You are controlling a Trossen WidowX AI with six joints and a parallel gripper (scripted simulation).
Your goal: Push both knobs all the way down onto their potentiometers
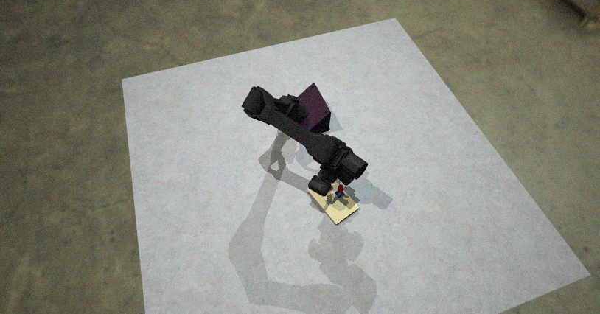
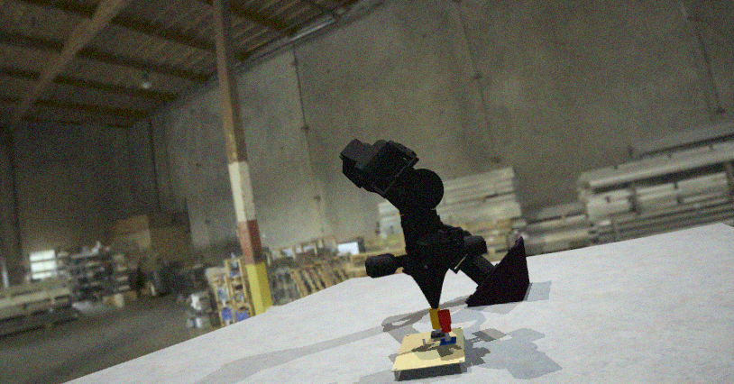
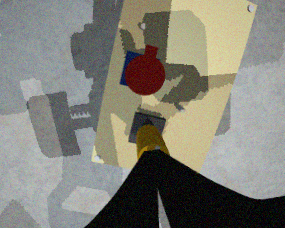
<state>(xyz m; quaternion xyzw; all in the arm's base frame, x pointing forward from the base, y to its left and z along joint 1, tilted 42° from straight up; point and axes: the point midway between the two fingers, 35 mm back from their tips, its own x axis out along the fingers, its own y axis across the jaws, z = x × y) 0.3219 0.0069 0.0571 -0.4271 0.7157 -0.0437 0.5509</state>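
My gripper tip is 1 cm above the yellow knob. Also, from my gripper tip: red knob: 4 cm ahead, 2 cm to the left, 1 cm below.
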